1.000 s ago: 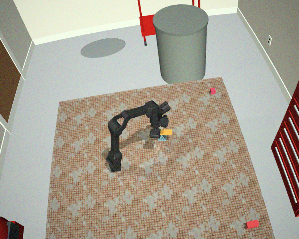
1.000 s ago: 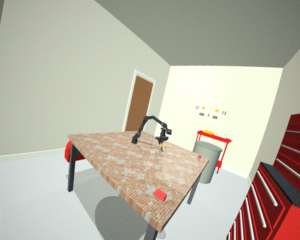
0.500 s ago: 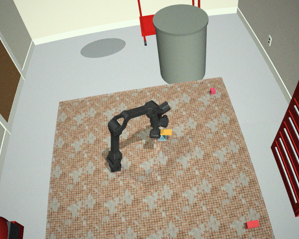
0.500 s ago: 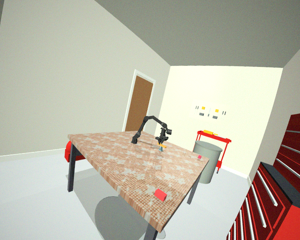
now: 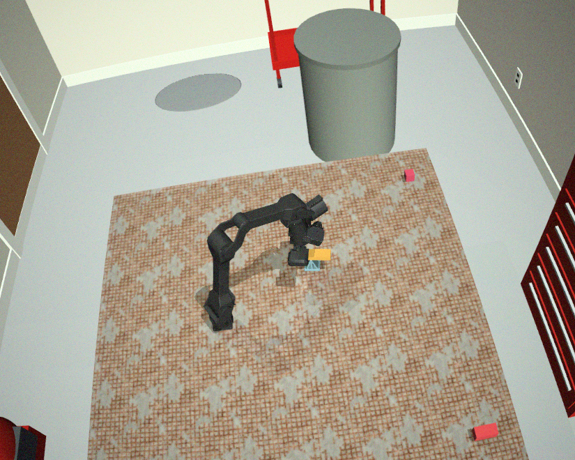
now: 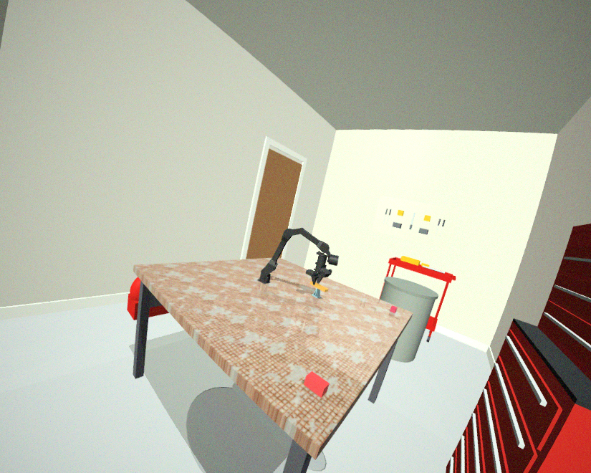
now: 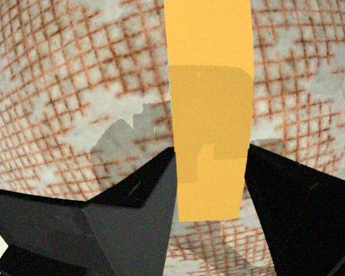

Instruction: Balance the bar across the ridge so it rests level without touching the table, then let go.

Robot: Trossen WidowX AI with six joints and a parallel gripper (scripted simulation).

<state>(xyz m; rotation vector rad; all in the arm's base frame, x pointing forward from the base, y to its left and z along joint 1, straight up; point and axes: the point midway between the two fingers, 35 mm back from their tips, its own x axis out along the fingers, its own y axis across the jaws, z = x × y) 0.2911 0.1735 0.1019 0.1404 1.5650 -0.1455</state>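
My gripper tip is now 3 cm short of the bar and 1 cm to the left of it. Round my gripper tip: blue-grey wedge: 4 cm below, 3 cm ahead; then red cube: 45 cm ahead, 33 cm to the left, 5 cm below.
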